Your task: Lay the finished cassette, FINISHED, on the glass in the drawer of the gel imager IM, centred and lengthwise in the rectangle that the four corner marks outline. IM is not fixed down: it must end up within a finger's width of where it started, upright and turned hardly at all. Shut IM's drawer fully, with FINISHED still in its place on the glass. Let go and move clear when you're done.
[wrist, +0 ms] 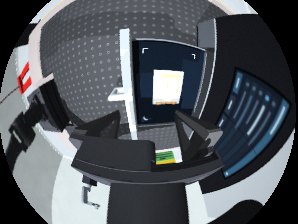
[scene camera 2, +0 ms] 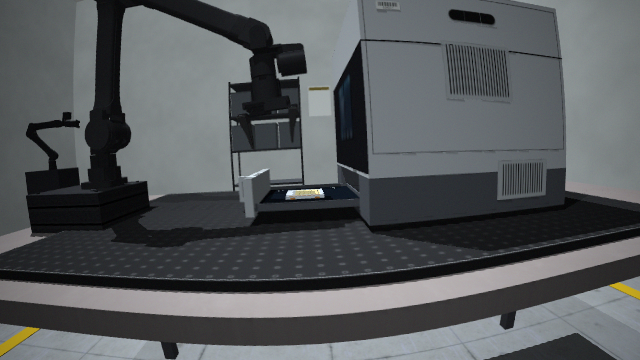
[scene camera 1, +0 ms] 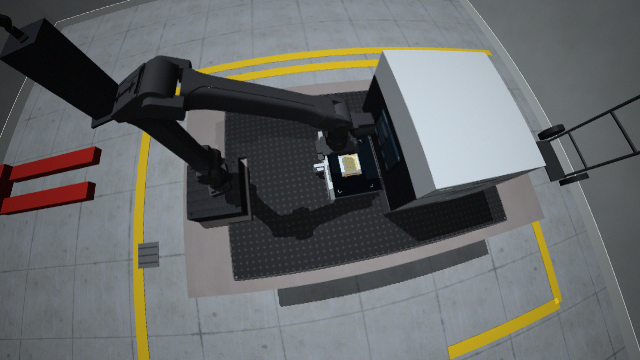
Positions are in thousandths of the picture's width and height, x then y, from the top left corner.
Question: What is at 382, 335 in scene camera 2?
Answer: My gripper.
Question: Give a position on a gel imager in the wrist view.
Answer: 814, 435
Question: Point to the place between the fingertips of my gripper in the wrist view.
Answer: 495, 507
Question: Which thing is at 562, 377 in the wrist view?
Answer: A finished cassette.
